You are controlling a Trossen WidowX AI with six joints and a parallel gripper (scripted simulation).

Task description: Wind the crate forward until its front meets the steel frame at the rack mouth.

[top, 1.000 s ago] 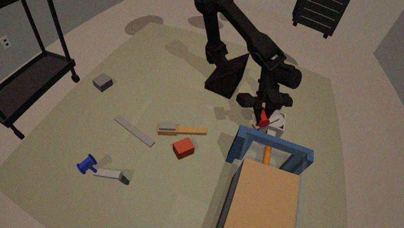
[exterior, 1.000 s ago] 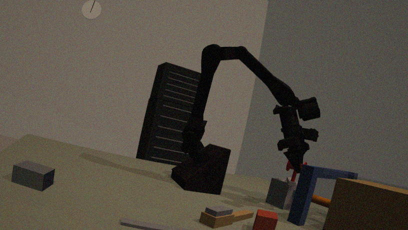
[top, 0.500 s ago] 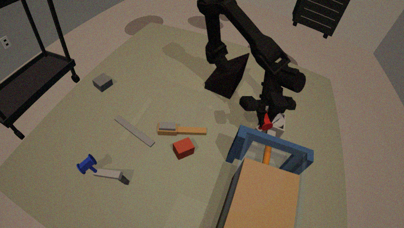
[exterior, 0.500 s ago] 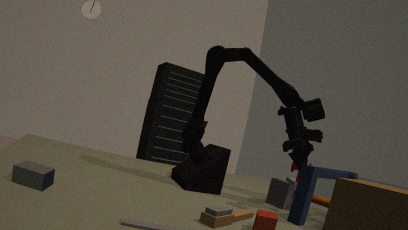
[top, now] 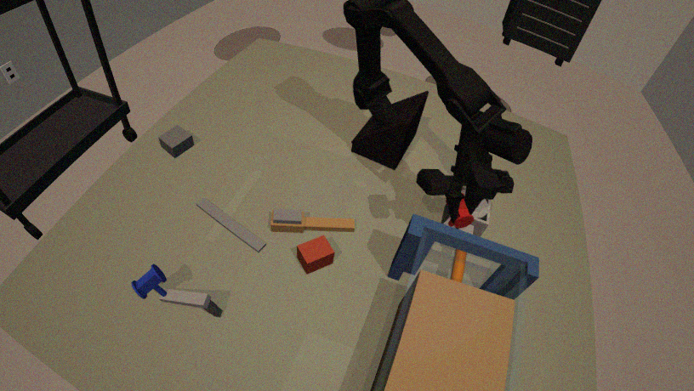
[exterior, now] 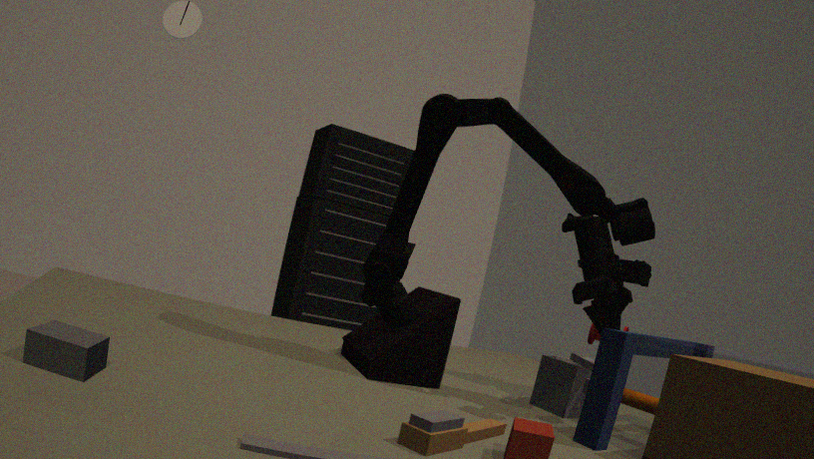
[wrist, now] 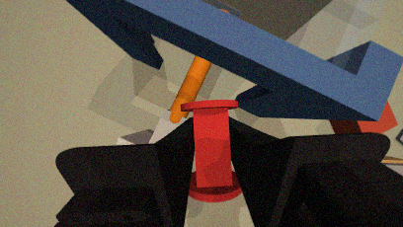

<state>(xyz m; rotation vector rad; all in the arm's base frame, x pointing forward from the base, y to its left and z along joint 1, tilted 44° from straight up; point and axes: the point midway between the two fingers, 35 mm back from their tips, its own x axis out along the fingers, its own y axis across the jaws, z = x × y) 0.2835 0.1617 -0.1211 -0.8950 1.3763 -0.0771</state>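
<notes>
My gripper tip is now 50 mm past the red-knobbed winch handle, 30 mm above it and 10 mm to the right of it. Round my gripper tip: grey winch 120 mm behind, 100 mm below, 30 mm to the left; then red knob 10 mm to the right, 10 mm behind; then brown crate 290 mm ahead, 90 mm below, 30 mm to the left.
</notes>
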